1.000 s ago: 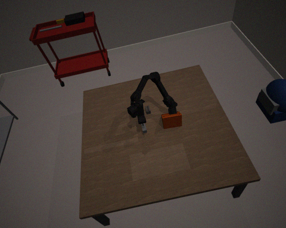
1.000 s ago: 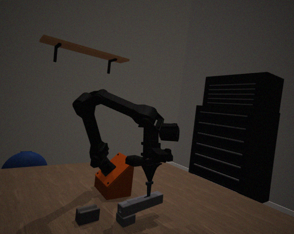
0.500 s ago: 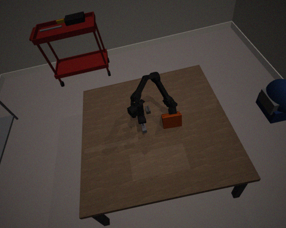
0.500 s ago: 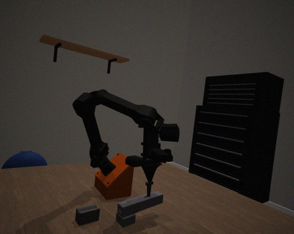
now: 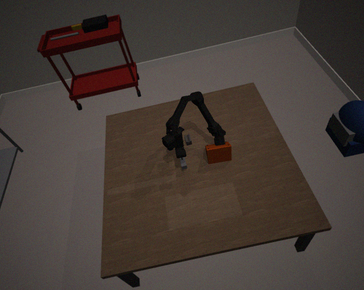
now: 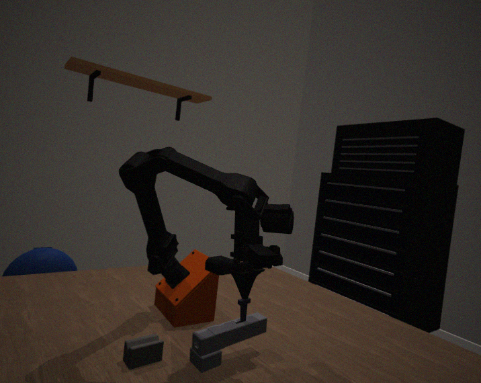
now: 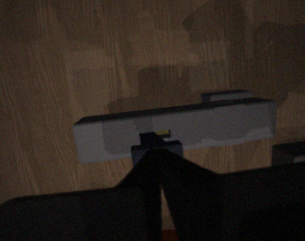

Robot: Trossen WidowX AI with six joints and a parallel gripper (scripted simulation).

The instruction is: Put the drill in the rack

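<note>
The small dark key lies 3 cm below my gripper tip. The rest, counted from my gripper tip: grey housing block: 3 cm to the right, 8 cm below; drill: 5 cm to the right, 8 cm below; small grey rack: 5 cm behind, 20 cm to the right, 11 cm below.
</note>
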